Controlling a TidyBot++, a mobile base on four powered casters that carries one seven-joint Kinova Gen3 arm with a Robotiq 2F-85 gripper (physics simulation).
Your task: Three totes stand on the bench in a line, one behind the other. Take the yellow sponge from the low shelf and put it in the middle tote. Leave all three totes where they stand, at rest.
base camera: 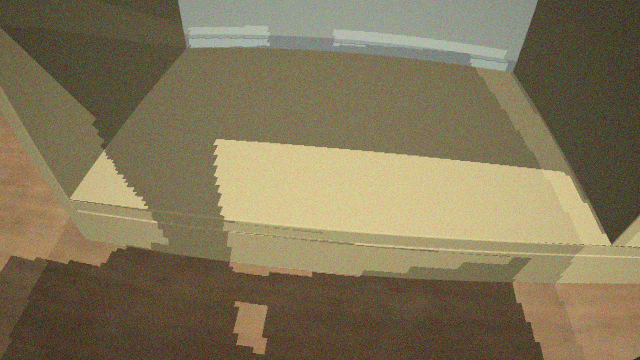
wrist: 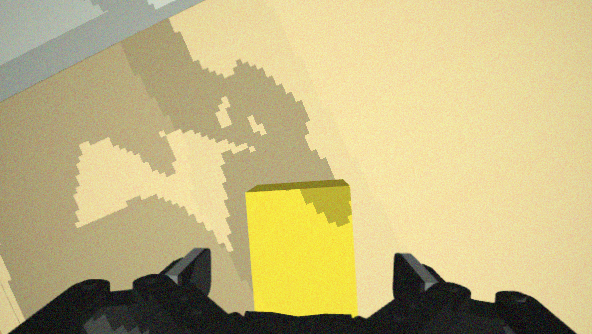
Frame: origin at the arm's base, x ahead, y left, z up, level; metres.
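Seen in the pictures: gripper, fingertip midpoint: (wrist: 301, 270).
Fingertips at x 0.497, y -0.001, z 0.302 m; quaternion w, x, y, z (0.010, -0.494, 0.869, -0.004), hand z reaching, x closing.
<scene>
A point is followed by its place in that frame.
The yellow sponge (wrist: 303, 250) @(x 0.494, y 0.000, z 0.258 m) lies flat on the pale wooden shelf top (wrist: 450, 125) @(x 0.510, y -0.127, z 0.213 m) in the wrist view, at the lower middle. My gripper (wrist: 301, 270) @(x 0.497, y -0.001, z 0.302 m) is open, with one fingertip on each side of the sponge and a gap on both sides. The near end of the sponge is hidden behind the gripper's body. How high the fingertips are above the shelf I cannot tell. The three totes do not show in either view, and the sponge and the gripper do not show in the base camera view.
In the base camera view a pale wooden surface (base camera: 390, 195) @(x 0.347, y -0.086, z -0.318 m) lies between dark side panels (base camera: 585, 100) @(x 0.432, y -0.337, z -0.242 m), with a front edge (base camera: 350, 255) @(x 0.303, y -0.046, z -0.358 m) above the brown wood floor (base camera: 375, 320) @(x 0.249, y -0.072, z -0.397 m). A grey-blue wall (base camera: 350, 15) @(x 0.702, y -0.070, z -0.263 m) stands behind it. A grey strip (wrist: 65, 62) @(x 0.725, y 0.122, z 0.159 m) borders the shelf at upper left in the wrist view.
</scene>
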